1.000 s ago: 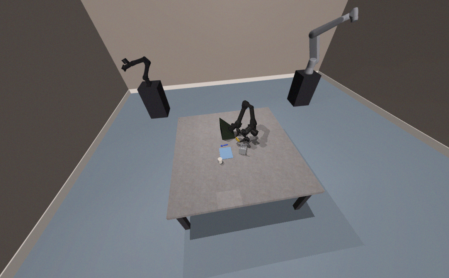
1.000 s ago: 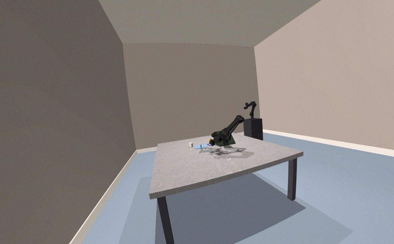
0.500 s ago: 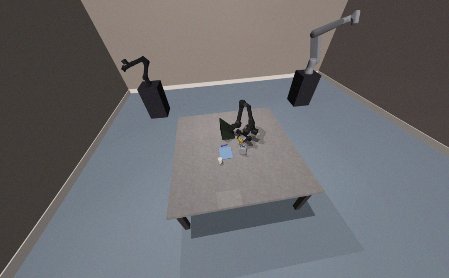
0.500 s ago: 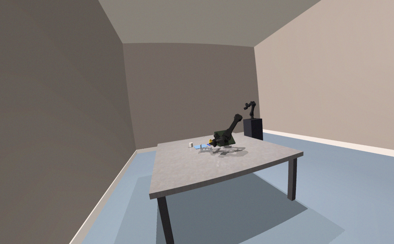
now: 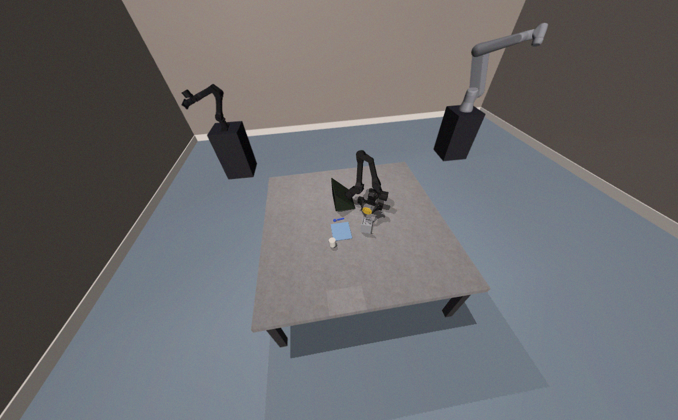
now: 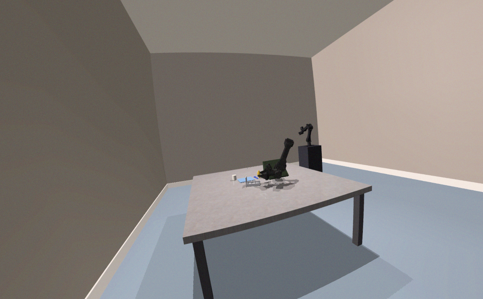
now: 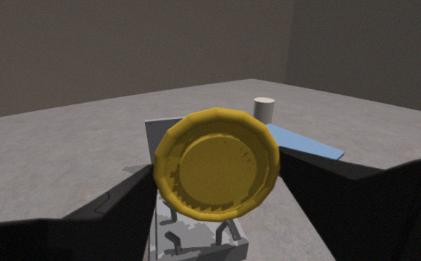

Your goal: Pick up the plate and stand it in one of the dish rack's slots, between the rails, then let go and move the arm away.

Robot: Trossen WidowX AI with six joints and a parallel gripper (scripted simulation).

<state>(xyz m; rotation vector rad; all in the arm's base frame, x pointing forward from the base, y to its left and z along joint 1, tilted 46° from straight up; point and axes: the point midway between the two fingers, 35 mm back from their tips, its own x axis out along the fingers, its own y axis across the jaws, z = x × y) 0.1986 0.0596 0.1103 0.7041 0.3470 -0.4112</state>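
Now: the grey dish rack 70 mm below my gripper tip, 50 mm ahead of it and 10 mm to the right of it. From my gripper tip the other things lie so: blue spoon 210 mm to the right, 90 mm below, 40 mm behind; yellow plate 10 mm behind; light blue mat 190 mm to the right, 90 mm below, 80 mm ahead.
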